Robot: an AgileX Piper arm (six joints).
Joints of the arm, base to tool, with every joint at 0 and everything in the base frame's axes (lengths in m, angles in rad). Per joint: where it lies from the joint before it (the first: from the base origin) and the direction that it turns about. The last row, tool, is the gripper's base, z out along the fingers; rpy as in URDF.
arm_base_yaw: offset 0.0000 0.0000 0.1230 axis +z
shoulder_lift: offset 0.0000 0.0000 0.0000 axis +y
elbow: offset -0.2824 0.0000 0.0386 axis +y
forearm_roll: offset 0.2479 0.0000 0.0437 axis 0.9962 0 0.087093
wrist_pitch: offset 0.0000 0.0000 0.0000 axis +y
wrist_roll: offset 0.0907 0.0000 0.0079 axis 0.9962 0 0.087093
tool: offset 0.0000 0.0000 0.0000 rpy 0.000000 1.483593 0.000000
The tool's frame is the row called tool.
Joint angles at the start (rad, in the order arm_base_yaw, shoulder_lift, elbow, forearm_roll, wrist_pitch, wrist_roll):
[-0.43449, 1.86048, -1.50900, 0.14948, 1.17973, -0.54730]
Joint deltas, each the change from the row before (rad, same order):
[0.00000, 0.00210, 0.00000, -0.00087, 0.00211, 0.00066]
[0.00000, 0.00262, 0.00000, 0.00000, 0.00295, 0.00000]
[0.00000, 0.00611, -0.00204, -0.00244, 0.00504, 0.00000]
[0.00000, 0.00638, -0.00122, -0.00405, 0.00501, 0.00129]
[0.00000, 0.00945, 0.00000, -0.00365, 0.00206, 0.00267]
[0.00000, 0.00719, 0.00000, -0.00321, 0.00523, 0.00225]
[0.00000, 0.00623, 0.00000, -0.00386, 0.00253, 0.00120]
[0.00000, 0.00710, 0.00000, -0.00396, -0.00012, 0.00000]
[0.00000, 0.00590, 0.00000, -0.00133, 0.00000, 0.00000]
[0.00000, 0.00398, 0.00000, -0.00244, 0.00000, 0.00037]
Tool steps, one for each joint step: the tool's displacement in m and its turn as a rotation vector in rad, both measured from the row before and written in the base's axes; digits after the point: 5 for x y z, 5 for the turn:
[0.00004, -0.00009, -0.00083, 0.00119, 0.00416, -0.00012]
[0.00006, -0.00001, -0.00102, 0.00244, 0.00497, 0.00042]
[0.00044, -0.00040, -0.00186, 0.00186, 0.00912, 0.00137]
[0.00030, -0.00048, -0.00219, 0.00110, 0.01083, 0.00052]
[0.00071, -0.00066, -0.00364, 0.00211, 0.01207, -0.00134]
[0.00021, -0.00037, -0.00280, 0.00289, 0.01261, -0.00062]
[0.00028, -0.00048, -0.00242, 0.00056, 0.00954, 0.00027]
[0.00056, -0.00063, -0.00274, -0.00049, 0.00792, 0.00117]
[0.00052, -0.00037, -0.00226, 0.00134, 0.00588, 0.00041]
[0.00029, -0.00036, -0.00154, -0.00039, 0.00462, 0.00039]

